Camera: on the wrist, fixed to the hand. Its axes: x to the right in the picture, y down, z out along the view.
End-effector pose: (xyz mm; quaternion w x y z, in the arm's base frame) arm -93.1 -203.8 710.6 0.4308 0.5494 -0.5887 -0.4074
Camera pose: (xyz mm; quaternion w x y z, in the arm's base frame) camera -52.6 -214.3 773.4 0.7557 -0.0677 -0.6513 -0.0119
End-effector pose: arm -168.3 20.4 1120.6 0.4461 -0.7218 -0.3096 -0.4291
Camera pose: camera -143.0 -50.3 1128.0 0.5085 -0.7324 0.4340 -0.1295
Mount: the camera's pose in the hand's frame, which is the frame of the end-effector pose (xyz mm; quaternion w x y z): 13.2 47.2 -57.4 0.6766 -0.1860 0.1302 0.7004
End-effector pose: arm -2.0 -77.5 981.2 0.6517 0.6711 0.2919 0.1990
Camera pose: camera -23.0 -24.4 1030.6 0.3884 0.5114 -0.2247 0.7328
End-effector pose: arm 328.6 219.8 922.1 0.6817 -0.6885 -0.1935 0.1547
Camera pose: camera 370.2 175.9 877.0 0.2500 -0.7483 0.4113 0.4565
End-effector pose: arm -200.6 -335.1 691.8 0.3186 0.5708 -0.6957 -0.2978
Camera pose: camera -186.1 -342.9 765.5 0.6209 -0.1216 -0.7737 -0.0334
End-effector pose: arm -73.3 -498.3 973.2 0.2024 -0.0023 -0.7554 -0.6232
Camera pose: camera -56.0 -545.1 1029.8 0.6714 -0.4872 -0.3672 -0.4207
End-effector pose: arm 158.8 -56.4 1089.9 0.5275 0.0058 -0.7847 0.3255
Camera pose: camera 183.6 14.9 1090.3 0.2322 -0.6862 -0.5269 0.4445
